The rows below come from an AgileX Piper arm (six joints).
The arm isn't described. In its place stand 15 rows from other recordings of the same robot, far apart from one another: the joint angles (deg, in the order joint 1, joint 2, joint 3, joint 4, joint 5, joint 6), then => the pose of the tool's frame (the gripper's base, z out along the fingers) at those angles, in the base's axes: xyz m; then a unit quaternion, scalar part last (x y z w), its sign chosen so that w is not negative.
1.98, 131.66, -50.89, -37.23, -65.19, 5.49 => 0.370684 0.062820 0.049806 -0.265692 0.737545 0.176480 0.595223
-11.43, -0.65, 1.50, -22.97, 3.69, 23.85 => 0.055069 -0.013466 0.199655 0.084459 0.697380 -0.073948 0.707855
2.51, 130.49, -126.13, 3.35, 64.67, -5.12 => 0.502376 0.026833 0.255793 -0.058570 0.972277 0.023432 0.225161
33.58, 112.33, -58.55, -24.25, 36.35, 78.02 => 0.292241 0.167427 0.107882 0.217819 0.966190 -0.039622 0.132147
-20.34, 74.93, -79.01, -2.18, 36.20, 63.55 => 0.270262 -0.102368 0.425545 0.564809 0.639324 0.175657 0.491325
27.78, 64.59, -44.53, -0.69, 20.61, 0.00 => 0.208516 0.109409 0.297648 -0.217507 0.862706 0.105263 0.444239
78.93, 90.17, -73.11, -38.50, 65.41, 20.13 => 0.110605 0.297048 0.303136 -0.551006 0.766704 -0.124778 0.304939
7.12, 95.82, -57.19, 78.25, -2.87, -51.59 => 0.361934 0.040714 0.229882 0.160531 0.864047 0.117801 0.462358
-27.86, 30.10, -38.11, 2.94, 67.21, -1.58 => 0.061791 -0.027794 0.302188 0.218388 0.925886 -0.053343 0.303637
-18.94, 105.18, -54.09, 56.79, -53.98, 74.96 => 0.327239 -0.177399 0.209424 0.745595 0.048250 0.274660 0.605246
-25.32, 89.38, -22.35, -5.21, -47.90, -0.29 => 0.238155 -0.105894 0.172293 0.127036 0.778892 -0.128436 0.600578
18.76, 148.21, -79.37, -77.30, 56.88, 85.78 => 0.400321 0.057447 -0.028449 0.025847 0.886079 -0.416972 0.200825
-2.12, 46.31, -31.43, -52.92, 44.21, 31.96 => 0.139378 -0.055817 0.283607 0.050640 0.875238 -0.309679 0.368094
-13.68, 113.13, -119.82, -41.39, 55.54, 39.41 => 0.424889 -0.154477 0.395157 0.322205 0.801096 -0.256111 0.434552
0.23, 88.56, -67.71, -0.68, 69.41, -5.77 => 0.286243 0.000138 0.268248 -0.054143 0.997662 -0.007627 0.041000
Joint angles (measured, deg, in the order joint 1, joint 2, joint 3, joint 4, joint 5, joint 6), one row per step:
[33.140, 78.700, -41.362, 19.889, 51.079, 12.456]
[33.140, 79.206, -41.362, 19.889, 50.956, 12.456]
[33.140, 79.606, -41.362, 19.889, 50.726, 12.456]
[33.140, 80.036, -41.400, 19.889, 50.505, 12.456]
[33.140, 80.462, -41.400, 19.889, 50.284, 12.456]
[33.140, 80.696, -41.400, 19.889, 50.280, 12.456]
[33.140, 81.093, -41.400, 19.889, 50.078, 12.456]
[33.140, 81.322, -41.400, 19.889, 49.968, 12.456]
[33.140, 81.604, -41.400, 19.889, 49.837, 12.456]
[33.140, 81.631, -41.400, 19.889, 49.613, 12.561]
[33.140, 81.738, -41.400, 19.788, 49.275, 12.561]
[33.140, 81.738, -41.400, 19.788, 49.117, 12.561]
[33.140, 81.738, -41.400, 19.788, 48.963, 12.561]
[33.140, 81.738, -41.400, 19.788, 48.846, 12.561]
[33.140, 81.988, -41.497, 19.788, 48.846, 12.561]
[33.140, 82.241, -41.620, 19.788, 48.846, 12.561]
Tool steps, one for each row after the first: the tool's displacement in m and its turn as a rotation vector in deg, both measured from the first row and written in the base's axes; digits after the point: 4 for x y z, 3 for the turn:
[0.0008, 0.0005, -0.0019, -0.232, 0.315, -0.035]
[0.0016, 0.0009, -0.0034, -0.368, 0.445, -0.101]
[0.0025, 0.0014, -0.0049, -0.504, 0.577, -0.164]
[0.0033, 0.0018, -0.0065, -0.658, 0.737, -0.226]
[0.0036, 0.0020, -0.0074, -0.785, 0.929, -0.227]
[0.0043, 0.0024, -0.0090, -0.930, 1.081, -0.284]
[0.0047, 0.0026, -0.0099, -1.017, 1.174, -0.315]
[0.0052, 0.0029, -0.0110, -1.125, 1.293, -0.351]
[0.0056, 0.0030, -0.0110, -1.064, 1.147, -0.515]
[0.0062, 0.0032, -0.0115, -1.072, 0.889, -0.553]
[0.0065, 0.0033, -0.0114, -1.015, 0.748, -0.597]
[0.0067, 0.0034, -0.0114, -0.960, 0.611, -0.641]
[0.0069, 0.0034, -0.0114, -0.919, 0.507, -0.674]
[0.0074, 0.0038, -0.0120, -1.003, 0.635, -0.673]
[0.0081, 0.0042, -0.0125, -1.075, 0.743, -0.672]

